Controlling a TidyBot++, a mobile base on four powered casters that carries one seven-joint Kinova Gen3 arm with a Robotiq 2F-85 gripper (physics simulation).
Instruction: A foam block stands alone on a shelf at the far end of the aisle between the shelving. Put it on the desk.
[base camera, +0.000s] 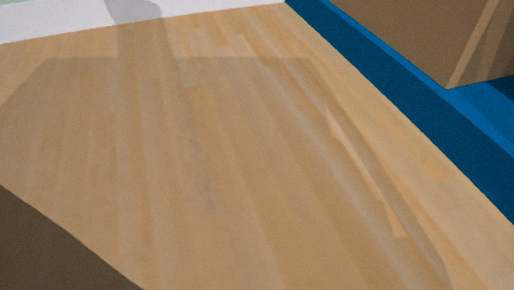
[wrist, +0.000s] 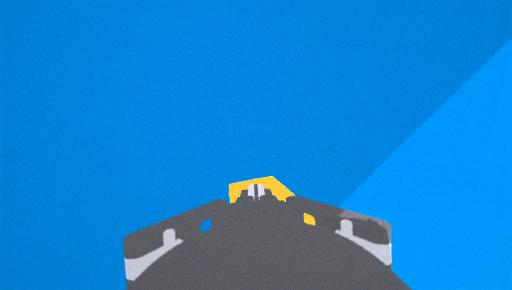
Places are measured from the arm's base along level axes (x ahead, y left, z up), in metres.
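Pixels of known places: gripper, between the fingertips: (wrist: 256, 193).
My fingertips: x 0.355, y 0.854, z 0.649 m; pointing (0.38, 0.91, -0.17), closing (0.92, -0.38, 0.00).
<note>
Ahead of a thing's pixels: the offset from my fingertips to its middle. "spot": to the spot under its first point. Level surfaces: height alone.
The yellow foam block @[dx +0.014, dy +0.010, dz -0.033 m] (wrist: 274, 183) shows in the wrist view at the lower middle, partly hidden behind the gripper. Its upper edge and corners stick out past the fingertips, against a blue shelf surface (wrist: 200, 100). My gripper (wrist: 256, 193) is shut, with its two fingertips together and no block between them. The block lies beyond the fingertips; whether they touch it I cannot tell. A bit of yellow also shows through a gap in the right finger linkage. The block, the gripper and the desk do not show in the base camera view.
In the base camera view, a blue shelf base (base camera: 400, 100) runs along the right, with a brown box @[spot: dx +0.253, dy -1.112, dz -0.928 m] (base camera: 410, 35) on it. A white wall base (base camera: 65, 20) crosses the top left of the wooden floor @[dz -1.046 m] (base camera: 225, 175). A dark brown surface @[dz -1.046 m] (base camera: 45, 245) fills the lower left corner.
</note>
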